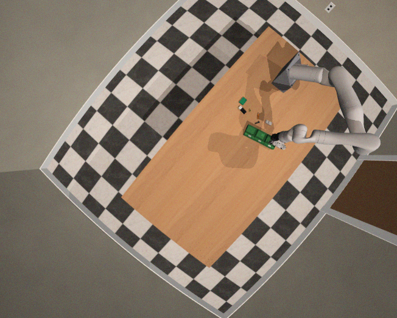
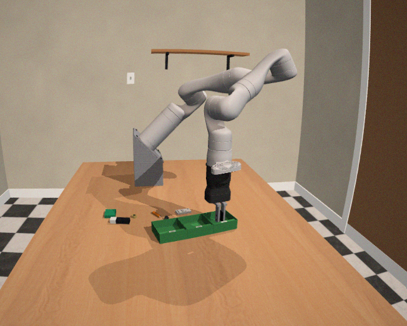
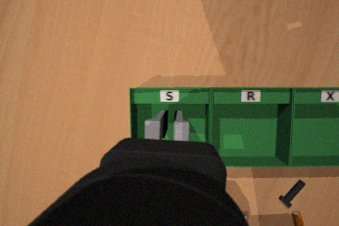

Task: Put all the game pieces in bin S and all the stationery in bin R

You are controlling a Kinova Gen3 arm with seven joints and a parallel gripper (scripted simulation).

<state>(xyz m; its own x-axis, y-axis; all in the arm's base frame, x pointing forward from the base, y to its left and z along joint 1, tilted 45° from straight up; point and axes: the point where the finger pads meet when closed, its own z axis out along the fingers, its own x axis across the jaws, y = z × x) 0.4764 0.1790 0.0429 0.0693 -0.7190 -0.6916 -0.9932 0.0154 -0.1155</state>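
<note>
The olive ring lies 25 cm to the right of my hand, 13 cm behind it and 3 cm below it. Round my hand: dark piece: 16 cm to the right, 8 cm behind, 3 cm below; then white domino: 13 cm behind, 8 cm to the right, 3 cm below; then green three-compartment tray: 8 cm to the right, 2 cm below.
</note>
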